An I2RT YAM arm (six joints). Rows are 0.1 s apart.
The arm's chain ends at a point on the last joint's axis. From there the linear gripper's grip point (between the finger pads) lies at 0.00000 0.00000 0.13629 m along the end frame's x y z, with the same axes.
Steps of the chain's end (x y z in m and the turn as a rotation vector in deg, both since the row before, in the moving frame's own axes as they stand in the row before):
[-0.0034, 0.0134, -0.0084, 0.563, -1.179, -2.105]
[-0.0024, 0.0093, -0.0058, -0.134, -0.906, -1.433]
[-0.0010, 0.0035, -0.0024, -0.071, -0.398, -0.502]
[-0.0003, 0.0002, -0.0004, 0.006, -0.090, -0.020]
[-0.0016, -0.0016, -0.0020, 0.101, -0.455, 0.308]
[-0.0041, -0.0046, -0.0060, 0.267, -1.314, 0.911]
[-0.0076, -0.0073, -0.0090, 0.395, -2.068, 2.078]
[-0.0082, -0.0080, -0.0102, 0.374, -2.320, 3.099]
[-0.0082, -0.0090, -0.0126, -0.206, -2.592, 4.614]
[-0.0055, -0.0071, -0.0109, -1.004, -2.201, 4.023]
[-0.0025, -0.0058, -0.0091, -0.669, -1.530, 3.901]
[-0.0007, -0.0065, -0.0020, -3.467, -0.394, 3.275]
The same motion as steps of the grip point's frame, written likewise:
[-0.0062, 0.0121, -0.0084, 0.563, -1.179, -2.105]
[-0.0046, 0.0096, -0.0058, -0.134, -0.906, -1.433]
[-0.0019, 0.0037, -0.0024, -0.071, -0.398, -0.502]
[-0.0005, 0.0002, -0.0004, 0.006, -0.090, -0.020]
[-0.0027, -0.0018, -0.0020, 0.101, -0.455, 0.308]
[-0.0072, -0.0053, -0.0060, 0.267, -1.314, 0.911]
[-0.0125, -0.0083, -0.0091, 0.395, -2.068, 2.078]
[-0.0137, -0.0090, -0.0103, 0.374, -2.320, 3.099]
[-0.0144, -0.0088, -0.0127, -0.206, -2.592, 4.614]
[-0.0108, -0.0049, -0.0110, -1.004, -2.201, 4.023]
[-0.0062, -0.0043, -0.0092, -0.669, -1.530, 3.901]
[-0.0019, 0.0017, -0.0023, -3.467, -0.394, 3.275]

